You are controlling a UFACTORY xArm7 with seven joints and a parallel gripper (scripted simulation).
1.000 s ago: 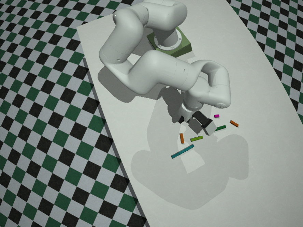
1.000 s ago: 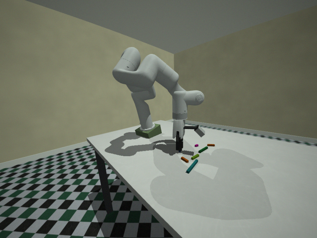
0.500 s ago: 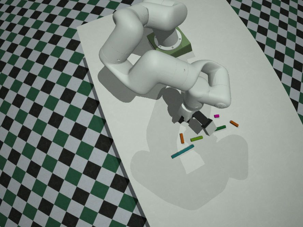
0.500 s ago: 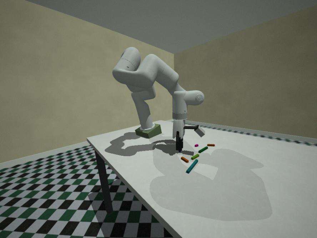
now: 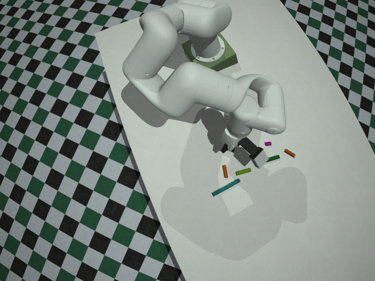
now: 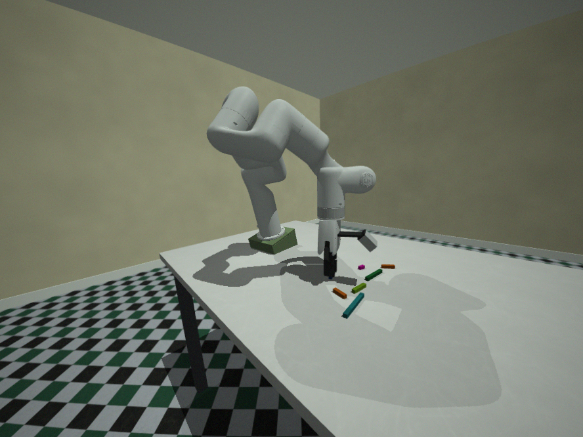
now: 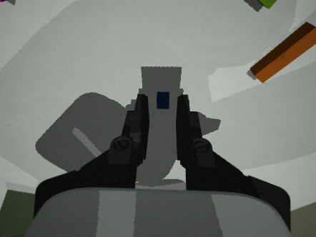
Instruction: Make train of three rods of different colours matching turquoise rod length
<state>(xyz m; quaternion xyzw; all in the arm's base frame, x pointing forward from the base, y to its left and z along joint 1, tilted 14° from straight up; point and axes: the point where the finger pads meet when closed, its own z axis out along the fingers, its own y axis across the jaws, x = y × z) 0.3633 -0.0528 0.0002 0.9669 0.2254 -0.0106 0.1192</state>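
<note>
The blue rod lies 30 mm below my hand. The rest, counted from my hand: magenta rod: 120 mm to the left, 30 mm below, 30 mm ahead; orange rod: 70 mm ahead, 50 mm to the right, 30 mm below; lime rod: 90 mm ahead, 30 mm below.
</note>
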